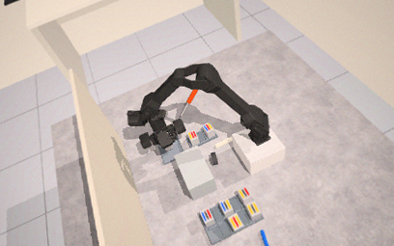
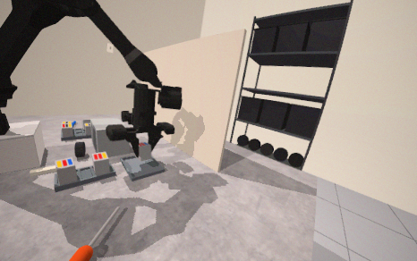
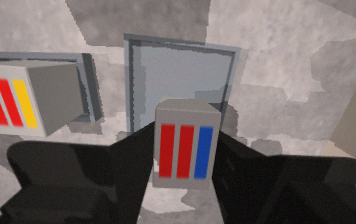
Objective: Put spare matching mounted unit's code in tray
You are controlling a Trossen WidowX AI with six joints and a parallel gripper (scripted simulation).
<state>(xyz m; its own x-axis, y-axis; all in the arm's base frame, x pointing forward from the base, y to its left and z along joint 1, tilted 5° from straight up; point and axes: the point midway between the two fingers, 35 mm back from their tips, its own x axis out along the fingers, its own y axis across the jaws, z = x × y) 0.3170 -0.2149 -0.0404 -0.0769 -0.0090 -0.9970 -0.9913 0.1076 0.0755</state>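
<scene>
Now: the tray 3 cm below my gripper tip. Round my gripper tip: mounted unit (20 cm to the left, 4 cm behind, 1 cm above); tall beige panel (21 cm ahead, 19 cm above, 17 cm to the left); cream stick (21 cm behind, 11 cm to the left, 3 cm below).
</scene>
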